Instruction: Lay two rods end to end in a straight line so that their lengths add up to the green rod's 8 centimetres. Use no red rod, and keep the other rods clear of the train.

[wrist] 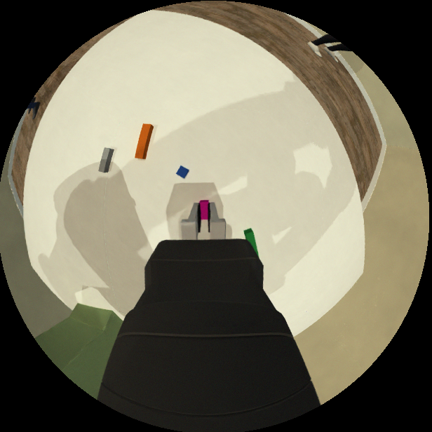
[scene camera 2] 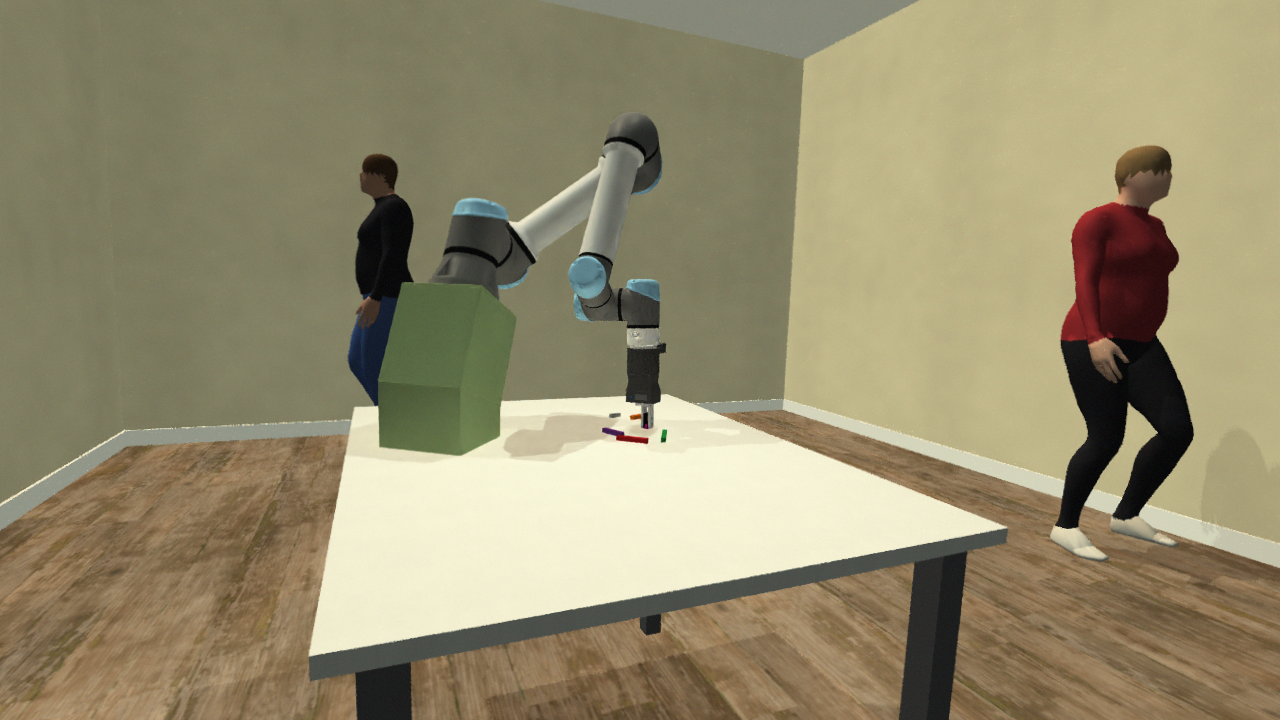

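Where they show: gripper, fingertip midpoint: [scene camera 2: 647,427]; arm's base at its link origin: [scene camera 2: 462,300].
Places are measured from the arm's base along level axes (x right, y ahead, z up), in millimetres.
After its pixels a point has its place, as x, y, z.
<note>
My gripper [scene camera 2: 646,424] {38, 420, -289} [wrist: 204,211] is shut on a short magenta rod [wrist: 204,209], low at the table. The green rod [scene camera 2: 664,435] {149, 419, -281} [wrist: 251,241] lies to the right of the gripper, partly hidden by the gripper body in the wrist view. A longer orange rod [scene camera 2: 635,416] {-62, 425, -283} [wrist: 144,141] and a short grey rod [scene camera 2: 614,414] {-94, 379, -283} [wrist: 106,160] lie apart, up and left in the wrist view. A small blue block [wrist: 182,172] lies just beyond the fingers. A purple rod [scene camera 2: 612,431] {82, 320, -283} lies close to the left end of a red rod [scene camera 2: 632,439] {153, 344, -285} in the scene view.
The white table [scene camera 2: 626,528] {601, 181, -291} carries the rods. A big green block [scene camera 2: 429,376] {142, -69, -143} under the arm's base stands at the left of the table. One person [scene camera 2: 384,241] stands behind the table at the left, another [scene camera 2: 1123,277] to the right.
</note>
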